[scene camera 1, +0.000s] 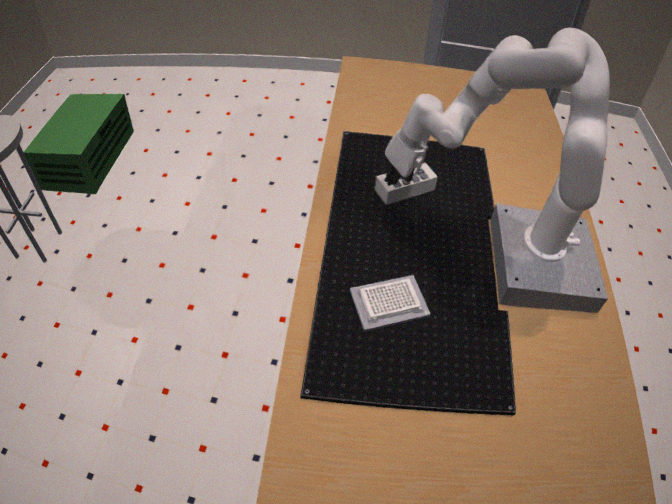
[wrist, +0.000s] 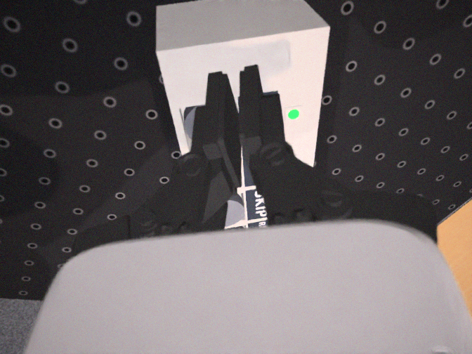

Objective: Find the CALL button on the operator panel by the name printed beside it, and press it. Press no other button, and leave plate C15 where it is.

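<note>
The white operator panel (scene camera 1: 410,190) (wrist: 305,60) stands on the black perforated board. My gripper (scene camera 1: 399,179) (wrist: 240,95) is shut, with a narrow gap between its fingertips, low over the panel's button side and holding nothing visible. In the wrist view, a grey button (wrist: 189,121) shows partly behind the fingers, and a green lamp (wrist: 293,114) is lit across from it. A label reading SKIP (wrist: 259,201) shows nearer the palm. The CALL label is not readable; the fingers hide several labels and buttons. Contact is hidden. Plate C15 (scene camera 1: 389,298) lies flat on a grey holder.
The black board (scene camera 1: 407,368) lies on the wooden table (scene camera 1: 461,461). The arm's grey base block (scene camera 1: 548,282) stands beside the board's right edge. A green crate (scene camera 1: 75,124) and a stool (scene camera 1: 10,138) stand on the floor at the left.
</note>
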